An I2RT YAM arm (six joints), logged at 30 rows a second.
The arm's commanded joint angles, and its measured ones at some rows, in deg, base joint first. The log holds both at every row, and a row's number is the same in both.
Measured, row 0:
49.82 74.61 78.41 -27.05 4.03 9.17
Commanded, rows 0 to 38:
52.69 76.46 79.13 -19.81 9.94 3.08
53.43 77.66 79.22 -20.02 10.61 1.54
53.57 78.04 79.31 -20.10 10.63 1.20
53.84 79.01 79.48 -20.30 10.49 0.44
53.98 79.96 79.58 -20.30 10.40 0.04
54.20 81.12 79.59 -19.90 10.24 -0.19
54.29 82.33 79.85 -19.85 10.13 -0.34
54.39 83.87 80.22 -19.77 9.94 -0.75
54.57 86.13 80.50 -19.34 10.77 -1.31
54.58 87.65 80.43 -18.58 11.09 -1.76
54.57 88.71 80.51 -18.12 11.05 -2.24
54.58 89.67 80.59 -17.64 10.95 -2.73
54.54 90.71 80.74 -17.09 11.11 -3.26
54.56 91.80 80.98 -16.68 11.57 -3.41
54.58 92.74 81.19 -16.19 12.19 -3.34
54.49 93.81 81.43 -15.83 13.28 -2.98
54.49 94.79 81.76 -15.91 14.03 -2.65
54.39 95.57 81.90 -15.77 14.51 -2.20
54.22 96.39 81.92 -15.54 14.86 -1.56
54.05 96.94 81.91 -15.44 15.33 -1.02
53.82 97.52 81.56 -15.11 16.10 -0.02
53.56 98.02 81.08 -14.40 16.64 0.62
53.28 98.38 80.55 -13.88 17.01 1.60
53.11 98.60 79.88 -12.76 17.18 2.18
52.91 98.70 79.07 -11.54 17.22 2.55
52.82 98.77 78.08 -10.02 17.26 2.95
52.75 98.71 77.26 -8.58 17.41 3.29
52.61 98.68 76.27 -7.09 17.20 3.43
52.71 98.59 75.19 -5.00 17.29 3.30
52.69 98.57 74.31 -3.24 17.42 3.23
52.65 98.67 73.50 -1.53 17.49 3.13
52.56 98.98 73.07 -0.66 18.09 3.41
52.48 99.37 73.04 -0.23 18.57 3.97
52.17 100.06 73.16 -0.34 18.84 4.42
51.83 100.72 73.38 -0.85 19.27 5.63
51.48 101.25 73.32 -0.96 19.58 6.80
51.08 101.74 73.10 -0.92 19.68 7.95
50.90 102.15 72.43 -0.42 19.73 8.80
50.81 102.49 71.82 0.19 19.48 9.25
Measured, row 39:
51.62 102.13 72.75 -6.11 17.19 6.24
